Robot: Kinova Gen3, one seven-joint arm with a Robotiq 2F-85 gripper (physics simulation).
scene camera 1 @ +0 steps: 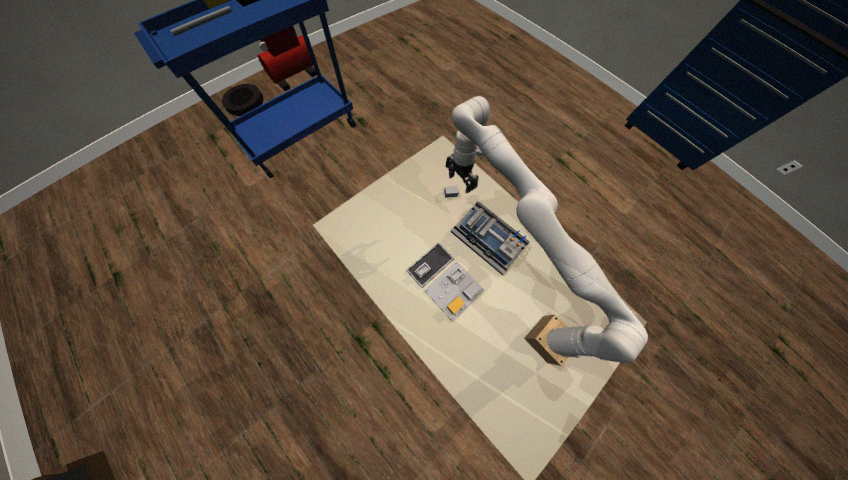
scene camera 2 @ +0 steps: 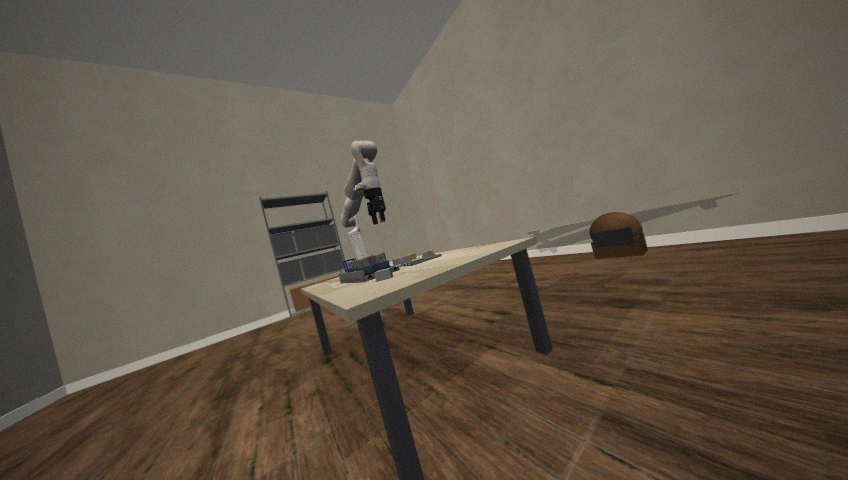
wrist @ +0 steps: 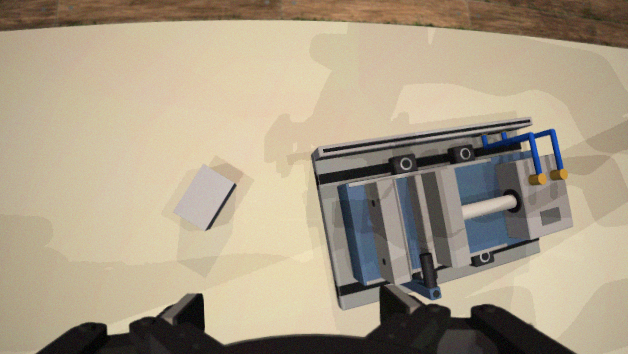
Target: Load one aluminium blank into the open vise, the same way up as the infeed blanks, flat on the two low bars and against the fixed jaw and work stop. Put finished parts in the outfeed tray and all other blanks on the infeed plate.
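Where they show: gripper, between the fingertips: (scene camera 1: pixel 459 184) (scene camera 2: pixel 379 223) (wrist: pixel 292 310); arm's base, origin of its link: (scene camera 1: pixel 558 340) (scene camera 2: pixel 362 258).
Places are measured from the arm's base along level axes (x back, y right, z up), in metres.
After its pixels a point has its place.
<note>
A plain grey block (scene camera 1: pixel 451 191) @(z -0.061, x -0.744, y 0.149 m) (scene camera 2: pixel 383 274) @(z -0.077, x -0.768, y 0.165 m) (wrist: pixel 204 197) @(z -0.061, x -0.750, y 0.156 m) lies by itself on the table, turned at an angle. The vise (scene camera 1: pixel 490 236) @(z -0.037, x -0.462, y 0.117 m) (wrist: pixel 452 220) @(z -0.001, x -0.502, y 0.120 m) stands beside it; its jaws are apart and no blank shows between them. The infeed plate (scene camera 1: pixel 440 292) @(z -0.089, x -0.425, y -0.201 m) holds a grey block (scene camera 1: pixel 473 290) @(z -0.054, x -0.342, y -0.099 m), an orange block (scene camera 1: pixel 455 305) @(z -0.053, x -0.346, y -0.196 m) and a grey part with a pocket (scene camera 1: pixel 457 274) @(z -0.068, x -0.434, y -0.100 m). The dark outfeed tray (scene camera 1: pixel 438 256) @(z -0.091, x -0.548, y -0.104 m) holds a pocketed part (scene camera 1: pixel 422 270) @(z -0.070, x -0.541, y -0.202 m). My gripper (scene camera 1: pixel 462 173) @(z 0.131, x -0.679, y 0.092 m) (scene camera 2: pixel 379 222) @(z 0.131, x -0.679, y 0.092 m) (wrist: pixel 292 310) @(z 0.131, x -0.679, y 0.092 m) is open and empty, high above the table near the loose block.
Blue hoses (wrist: pixel 535 142) @(z 0.014, x -0.396, y 0.197 m) rise at the vise's far end, and a black work stop post (wrist: pixel 428 270) @(z -0.002, x -0.532, y 0.072 m) stands at its near side. The robot's wooden base block (scene camera 1: pixel 542 339) @(z 0.004, x -0.046, y -0.044 m) is at the other end of the table (scene camera 1: pixel 505 428) @(z -0.097, x 0.106, y -0.347 m) (scene camera 2: pixel 440 274) @(z -0.100, x -1.041, y 0.096 m). A blue cart (scene camera 1: pixel 291 118) stands on the floor.
</note>
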